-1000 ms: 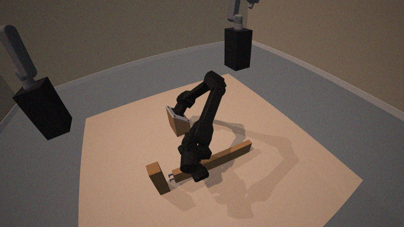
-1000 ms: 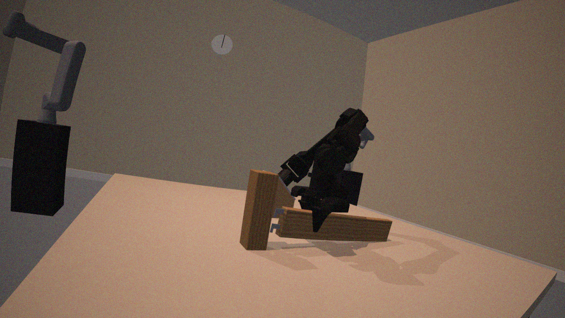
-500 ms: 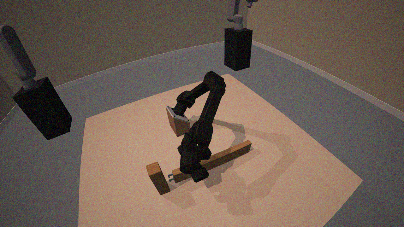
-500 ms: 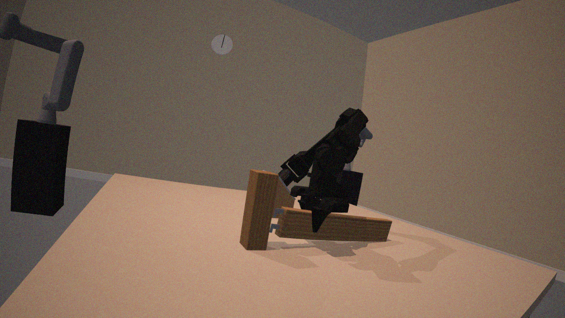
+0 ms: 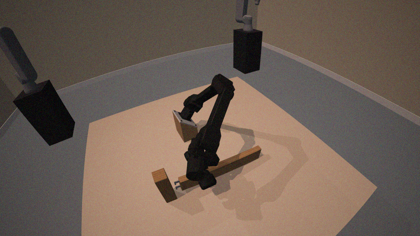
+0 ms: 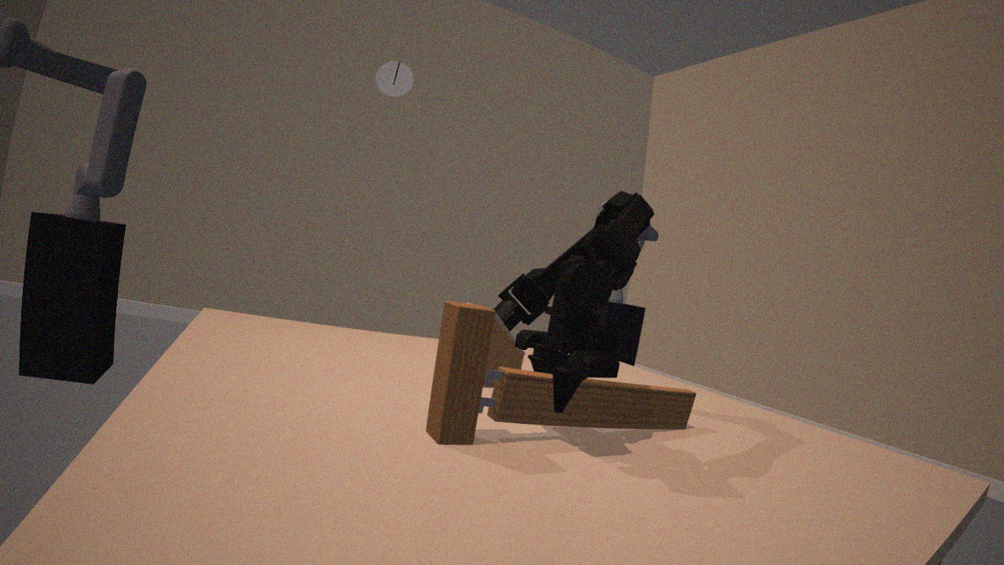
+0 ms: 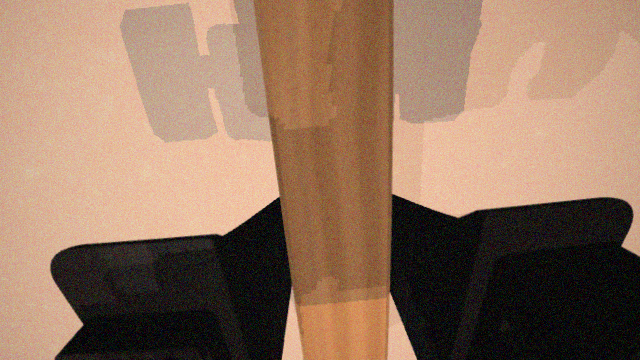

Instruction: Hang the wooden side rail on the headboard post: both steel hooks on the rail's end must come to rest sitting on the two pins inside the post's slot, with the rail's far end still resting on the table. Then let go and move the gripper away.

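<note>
Now: the headboard post 1 cm behind my gripper tip, 15 cm to the right of it and 4 cm above it.
</note>
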